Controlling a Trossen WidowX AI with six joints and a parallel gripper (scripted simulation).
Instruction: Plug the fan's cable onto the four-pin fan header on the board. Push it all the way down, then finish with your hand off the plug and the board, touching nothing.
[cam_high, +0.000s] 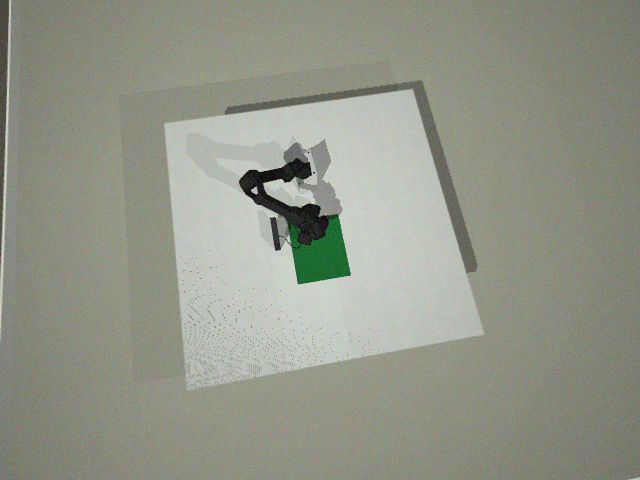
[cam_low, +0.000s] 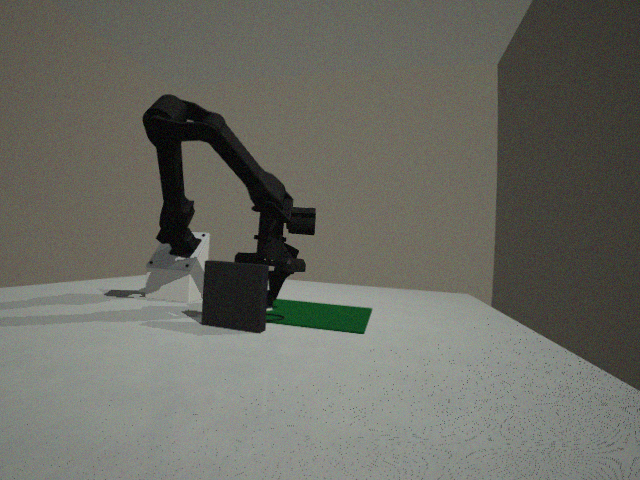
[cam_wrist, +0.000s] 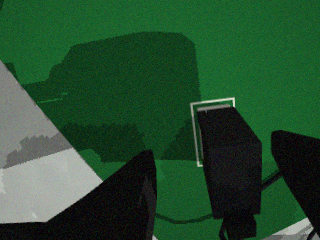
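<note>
My gripper tip is 1 cm to the left of the dark plug. Also, from my gripper tip: dark fan (15 cm to the right, 3 cm above, 1 cm ahead); then green board (9 cm ahead, 4 cm below, 3 cm to the left).
</note>
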